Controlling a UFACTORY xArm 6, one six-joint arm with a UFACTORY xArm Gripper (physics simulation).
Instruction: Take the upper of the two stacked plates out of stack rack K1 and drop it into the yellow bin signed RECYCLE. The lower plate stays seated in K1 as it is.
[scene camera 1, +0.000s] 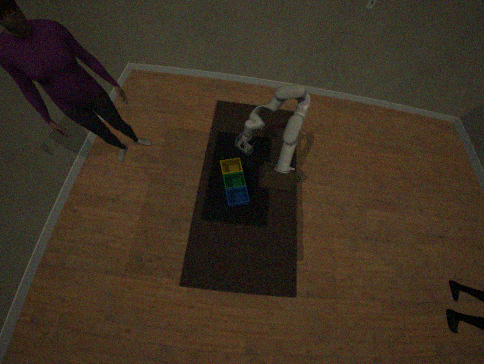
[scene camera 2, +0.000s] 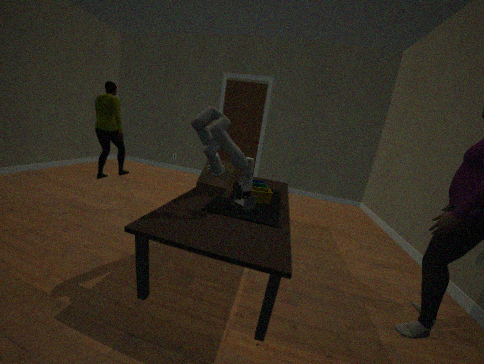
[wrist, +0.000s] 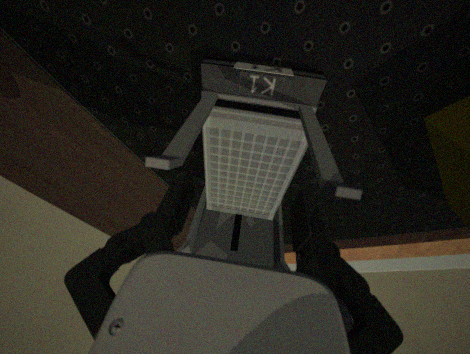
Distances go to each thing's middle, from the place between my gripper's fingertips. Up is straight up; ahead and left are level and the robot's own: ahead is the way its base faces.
The gridded plate (wrist: 250, 158) is 10 mm ahead of my hand, 10 mm to the right of it and 30 mm below it.
